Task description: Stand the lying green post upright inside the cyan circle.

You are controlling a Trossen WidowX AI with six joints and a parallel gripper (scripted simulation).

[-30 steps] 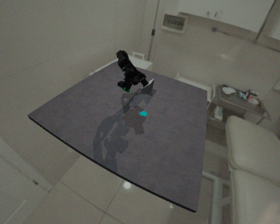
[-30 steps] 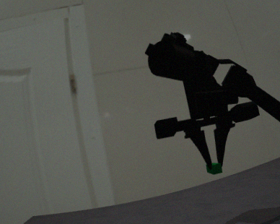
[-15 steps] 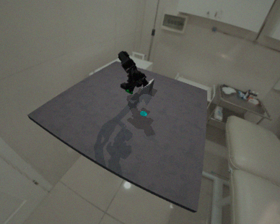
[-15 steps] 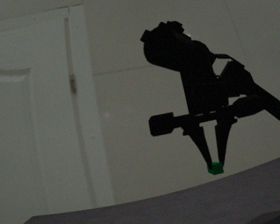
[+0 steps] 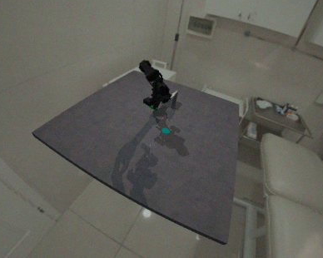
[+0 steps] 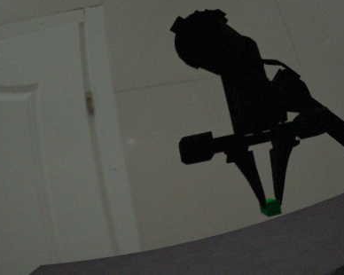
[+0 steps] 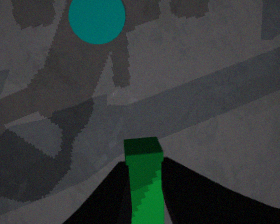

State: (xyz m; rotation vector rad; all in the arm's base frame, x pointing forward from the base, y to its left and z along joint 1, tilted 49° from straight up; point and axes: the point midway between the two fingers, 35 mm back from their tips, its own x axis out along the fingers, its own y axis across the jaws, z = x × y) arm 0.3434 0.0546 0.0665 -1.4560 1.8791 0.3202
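My gripper tip is 20 mm short of the cyan circle, 100 mm to the right of it and 150 mm above it. From my gripper tip the other things lie so: green post: 10 mm behind, 20 mm to the right.
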